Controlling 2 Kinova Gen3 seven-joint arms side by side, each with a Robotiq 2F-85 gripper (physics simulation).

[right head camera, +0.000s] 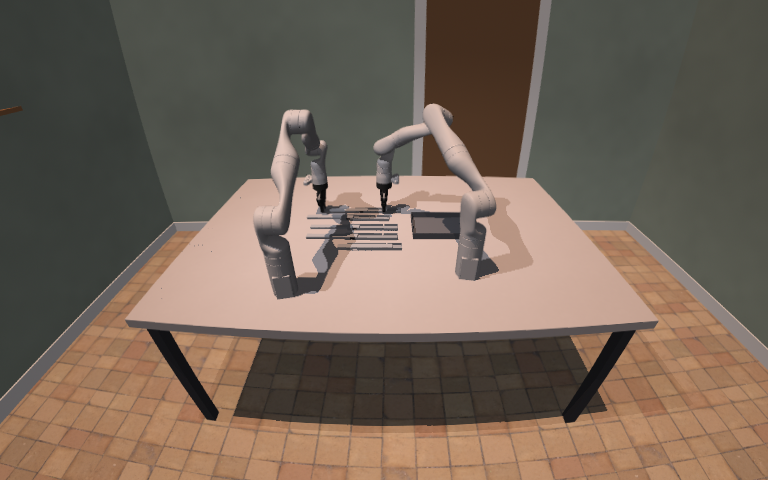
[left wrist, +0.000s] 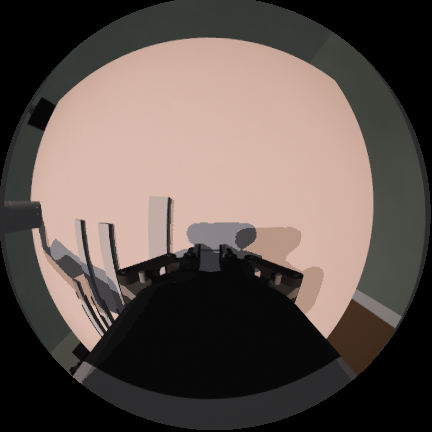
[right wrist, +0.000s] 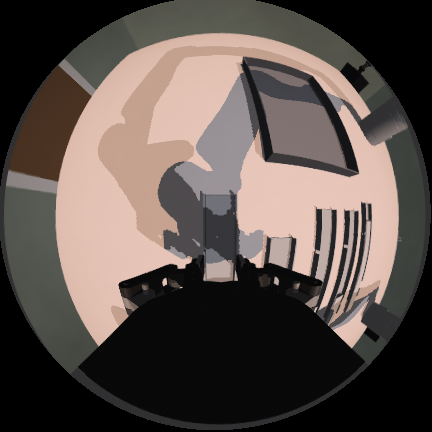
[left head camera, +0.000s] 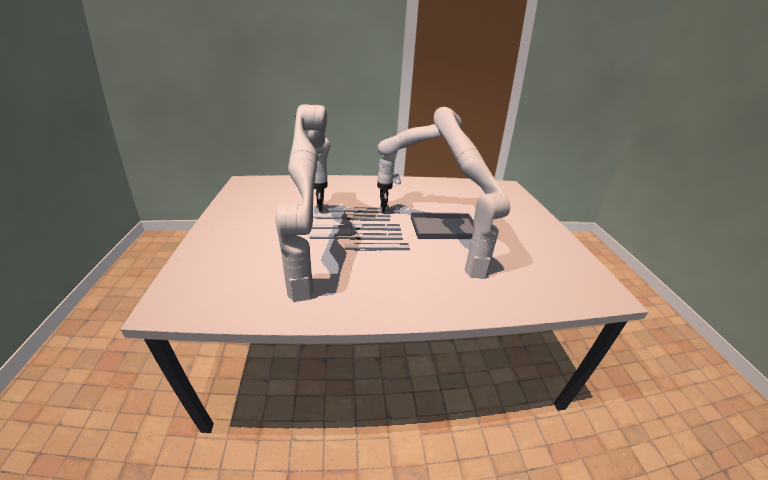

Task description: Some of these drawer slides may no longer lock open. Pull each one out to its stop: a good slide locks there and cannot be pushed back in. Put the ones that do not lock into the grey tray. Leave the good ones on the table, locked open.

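Seen in the pictures: left gripper, fingertip midpoint: (right head camera: 323, 211) (left wrist: 209, 250) (left head camera: 320, 210); right gripper, fingertip midpoint: (right head camera: 383, 210) (right wrist: 219, 261) (left head camera: 382, 210); left arm's base, link origin: (right head camera: 285, 290) (left wrist: 38, 213) (right wrist: 367, 312) (left head camera: 300, 292); right arm's base, link origin: (right head camera: 466, 272) (right wrist: 366, 132) (left head camera: 475, 271).
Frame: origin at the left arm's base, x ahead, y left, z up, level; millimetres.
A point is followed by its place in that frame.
The back drawer slide (left head camera: 367, 208) {x 545, y -405, z 8 mm} (right head camera: 365, 210) {x 527, y -383, z 9 mm} (left wrist: 210, 262) {x 582, y -187, z 12 mm} (right wrist: 220, 225) {x 500, y -518, z 2 mm} lies along the table's width, drawn out. My left gripper (left head camera: 320, 210) {x 584, y -174, z 5 mm} (right head camera: 322, 210) {x 584, y -174, z 5 mm} (left wrist: 209, 250) {x 584, y -174, z 5 mm} is shut on its left end, the narrow inner rail. My right gripper (left head camera: 384, 210) {x 511, y -475, z 7 mm} (right head camera: 384, 211) {x 511, y -475, z 7 mm} (right wrist: 219, 261) {x 511, y -475, z 7 mm} is shut on the wide channel at its right end. The second slide (right head camera: 320, 217) {x 508, y -156, z 10 mm} (left wrist: 159, 220) {x 532, y -122, z 12 mm} (right wrist: 280, 250) {x 428, y -464, z 2 mm}, third slide (right head camera: 325, 226) {x 409, y -175, z 12 mm} (right wrist: 326, 230) {x 335, y -465, z 2 mm} and fourth slide (right head camera: 322, 236) {x 323, y -156, z 11 mm} look drawn out. The front slide (left head camera: 376, 246) {x 195, y -340, z 12 mm} (right head camera: 370, 246) {x 193, y -347, z 12 mm} looks shorter, pushed in. Their locks cannot be seen. The grey tray (left head camera: 444, 235) {x 196, y -657, z 20 mm} (right head camera: 434, 236) {x 202, y -631, z 14 mm} (right wrist: 312, 166) {x 339, y -568, z 6 mm} shows no slide inside.
The tray stands right of the slides, partly hidden by my right arm (left head camera: 467, 158) {x 94, y -635, z 412 mm} (right head camera: 455, 150) {x 100, y -647, z 428 mm} in the head views. My left arm (left head camera: 303, 164) {x 110, y -53, z 416 mm} (right head camera: 284, 169) {x 105, y -60, z 411 mm} rises at the left of the slides. Both arms stand on the pale table (left head camera: 385, 305) {x -136, y -265, z 0 mm} (right head camera: 385, 305) {x -154, y -333, z 0 mm} and cast shadows across it.
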